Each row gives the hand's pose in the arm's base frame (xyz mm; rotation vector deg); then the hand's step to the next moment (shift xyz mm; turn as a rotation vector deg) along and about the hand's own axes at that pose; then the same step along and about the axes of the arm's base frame.
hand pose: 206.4 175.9 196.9 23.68 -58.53 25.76
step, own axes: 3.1 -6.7 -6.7 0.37 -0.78 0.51
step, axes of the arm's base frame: 9.8 -1.6 -1.2 0.22 -0.86 0.47
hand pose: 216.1 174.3 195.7 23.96 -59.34 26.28
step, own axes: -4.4 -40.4 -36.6 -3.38 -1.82 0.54
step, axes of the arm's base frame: 46.4 -14.7 -24.9 -0.86 -2.35 -2.96
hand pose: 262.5 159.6 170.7 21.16 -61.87 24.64
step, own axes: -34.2 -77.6 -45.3 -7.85 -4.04 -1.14
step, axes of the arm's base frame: 60.0 -49.8 -56.3 -0.26 -4.13 -7.88
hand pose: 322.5 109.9 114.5 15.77 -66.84 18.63
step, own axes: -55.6 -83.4 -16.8 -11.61 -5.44 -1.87
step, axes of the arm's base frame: 26.9 -76.4 -61.4 -0.43 -5.54 -11.70
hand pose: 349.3 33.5 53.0 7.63 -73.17 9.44
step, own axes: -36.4 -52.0 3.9 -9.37 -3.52 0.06
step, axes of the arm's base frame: -3.7 -53.5 -34.2 -1.99 -3.92 -8.99
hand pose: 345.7 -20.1 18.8 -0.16 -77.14 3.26
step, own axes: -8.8 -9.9 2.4 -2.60 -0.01 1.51
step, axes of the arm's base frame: -3.9 -10.3 -7.7 -2.05 -0.17 -2.20
